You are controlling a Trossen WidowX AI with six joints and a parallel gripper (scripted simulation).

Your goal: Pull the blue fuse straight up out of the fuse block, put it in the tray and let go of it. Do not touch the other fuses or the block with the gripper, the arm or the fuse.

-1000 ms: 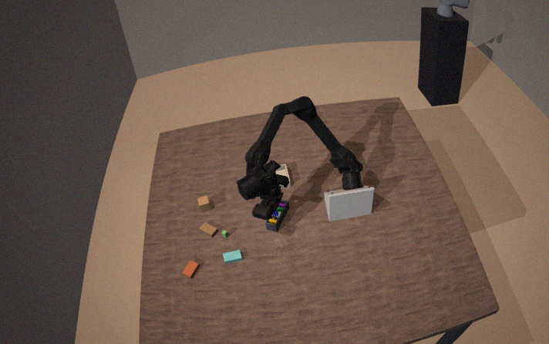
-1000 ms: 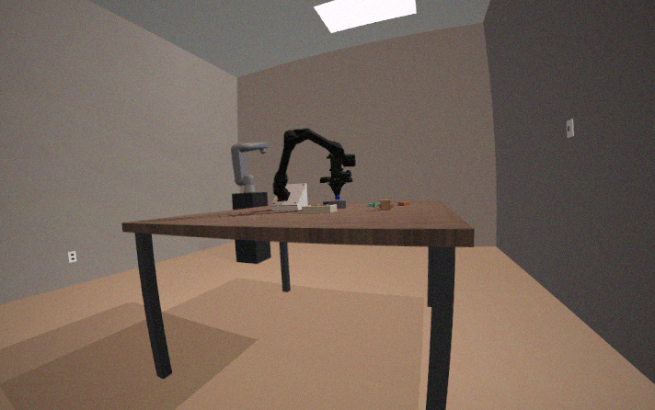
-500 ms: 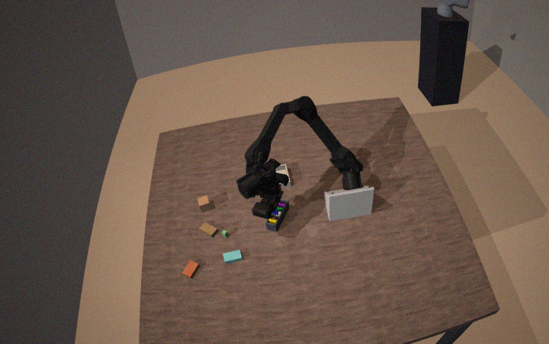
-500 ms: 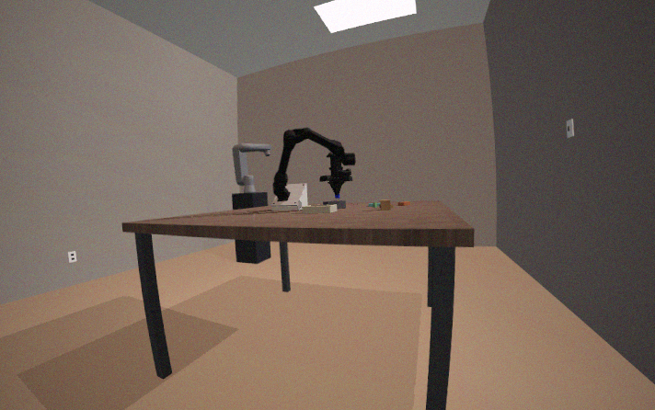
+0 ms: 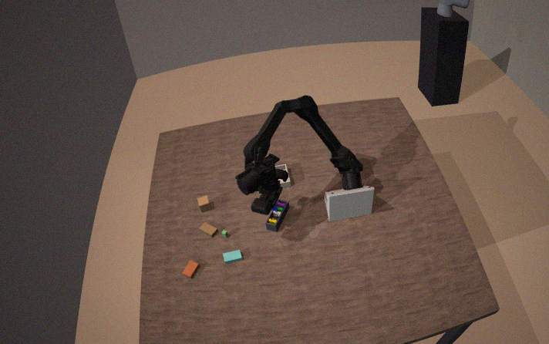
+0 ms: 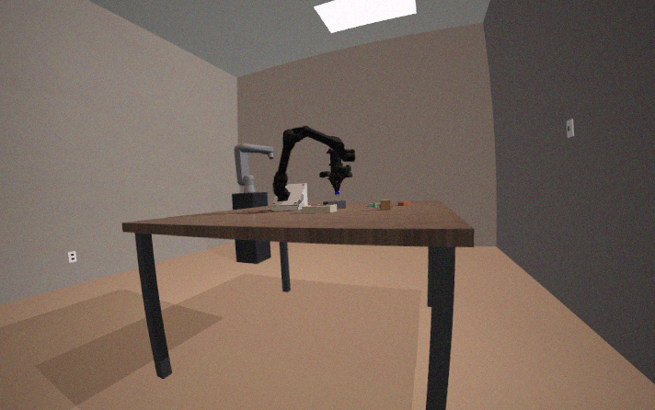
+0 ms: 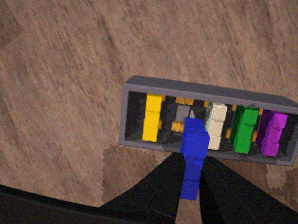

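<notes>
My gripper tip is 2 cm past the beige tray, 22 cm to the left of it and 9 cm above it. Also, from my gripper tip: blue fuse (1 cm below); then green cube (19 cm ahead, 2 cm to the left, 8 cm below); then teal block (17 cm ahead, 13 cm to the left, 8 cm below).
</notes>
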